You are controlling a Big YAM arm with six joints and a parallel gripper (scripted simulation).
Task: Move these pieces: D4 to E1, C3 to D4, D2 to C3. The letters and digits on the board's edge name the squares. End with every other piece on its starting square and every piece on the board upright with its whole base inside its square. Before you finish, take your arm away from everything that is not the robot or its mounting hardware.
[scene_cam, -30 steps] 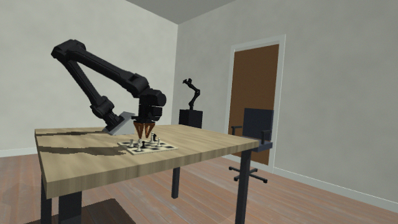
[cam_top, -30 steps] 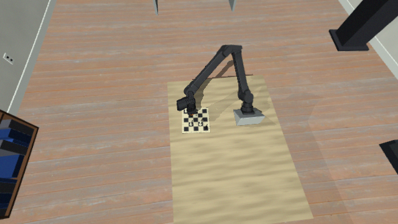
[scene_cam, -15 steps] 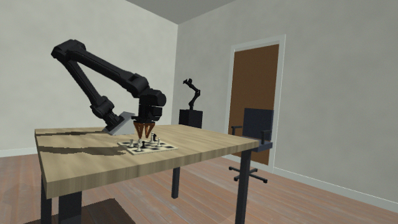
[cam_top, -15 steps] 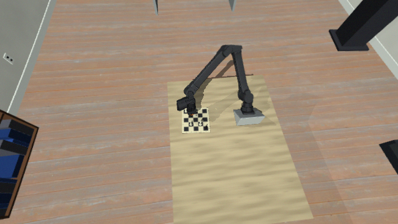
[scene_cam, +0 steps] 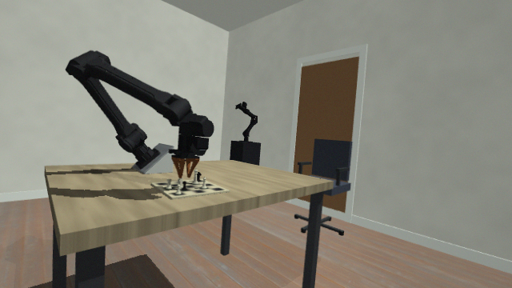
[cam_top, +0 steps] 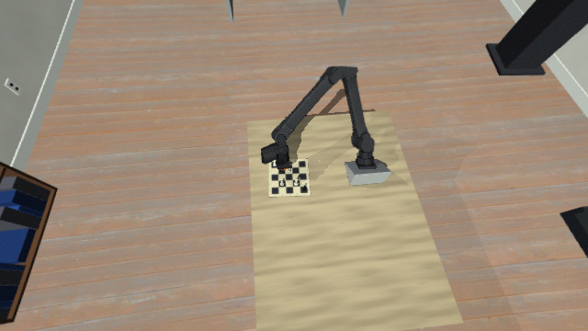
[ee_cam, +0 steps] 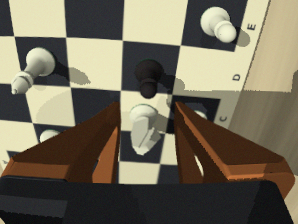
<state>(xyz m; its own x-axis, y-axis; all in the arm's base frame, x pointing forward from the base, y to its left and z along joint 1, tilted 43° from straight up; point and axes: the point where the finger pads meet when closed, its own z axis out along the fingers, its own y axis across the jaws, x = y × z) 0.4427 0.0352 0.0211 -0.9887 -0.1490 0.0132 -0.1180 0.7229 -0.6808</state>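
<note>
Right now the black pawn is 4 cm below my hand. The rest, counted from my hand: small chessboard (3 cm behind, 4 cm to the left, 5 cm below).
</note>
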